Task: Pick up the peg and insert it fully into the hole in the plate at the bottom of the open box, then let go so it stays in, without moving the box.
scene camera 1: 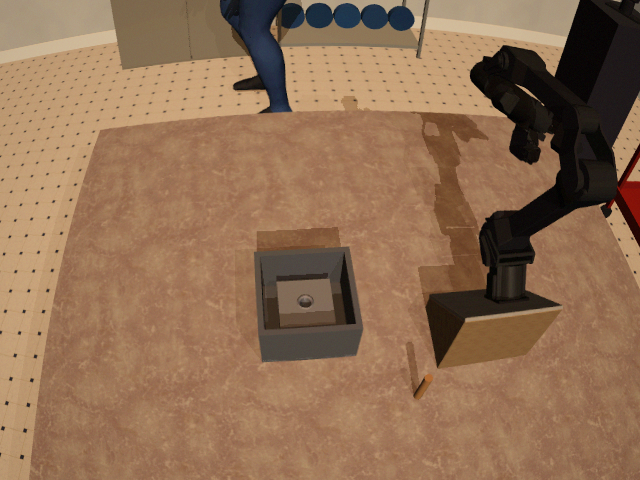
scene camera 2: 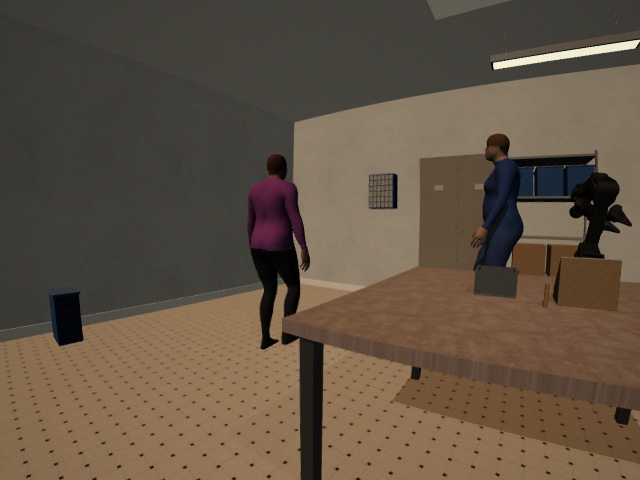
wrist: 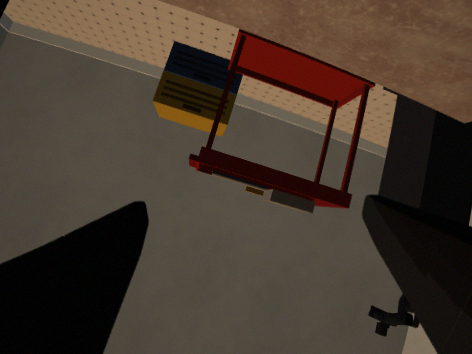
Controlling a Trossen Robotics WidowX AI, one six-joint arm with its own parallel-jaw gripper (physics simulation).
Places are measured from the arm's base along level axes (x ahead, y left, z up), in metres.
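Pixels of known places: gripper, fingertip midpoint: (scene camera 2: 625,229) (wrist: 256,209); arm's base at its link origin: (scene camera 1: 506,298) (scene camera 2: 592,275).
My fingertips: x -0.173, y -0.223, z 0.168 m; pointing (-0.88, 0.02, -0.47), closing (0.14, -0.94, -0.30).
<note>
For each thing: its top centre in the pictures, then the offset to it from my fingertips. "spot": a spot on its surface instead. Level surfaces: height alone.
- thin orange-brown peg at its top centre: (scene camera 1: 428,377) (scene camera 2: 547,283) dy +0.335, dx +0.339, dz -0.193 m
- grey open box at its top centre: (scene camera 1: 306,289) (scene camera 2: 496,268) dy +0.162, dx +0.511, dz -0.175 m
- light plate at its top centre: (scene camera 1: 305,301) dy +0.162, dx +0.511, dz -0.212 m
- round hole at a spot on its surface: (scene camera 1: 305,301) spot: dy +0.153, dx +0.510, dz -0.226 m
- brown table at its surface level: dz -0.272 m
A thin orange-brown peg (scene camera 1: 423,386) (scene camera 2: 545,295) stands upright on the table, near the front of the arm's wooden base block. A grey open box (scene camera 1: 310,343) (scene camera 2: 495,281) sits to the left of the base block. In scene camera 1, a light plate (scene camera 1: 320,289) with a round hole (scene camera 1: 305,301) shows on the box's bottom; the hole looks empty. My gripper (scene camera 2: 623,227) (wrist: 256,209) is open and empty, raised high and pointing away from the box and the peg. The peg and box do not show in the wrist view.
The arm is mounted on a wooden block (scene camera 1: 496,335) (scene camera 2: 588,283) on the brown table (scene camera 1: 155,232) (scene camera 2: 413,320). A person in blue (scene camera 1: 268,56) (scene camera 2: 498,206) is beyond the table's far edge. A red cart (wrist: 275,170) stands past the table's right side.
</note>
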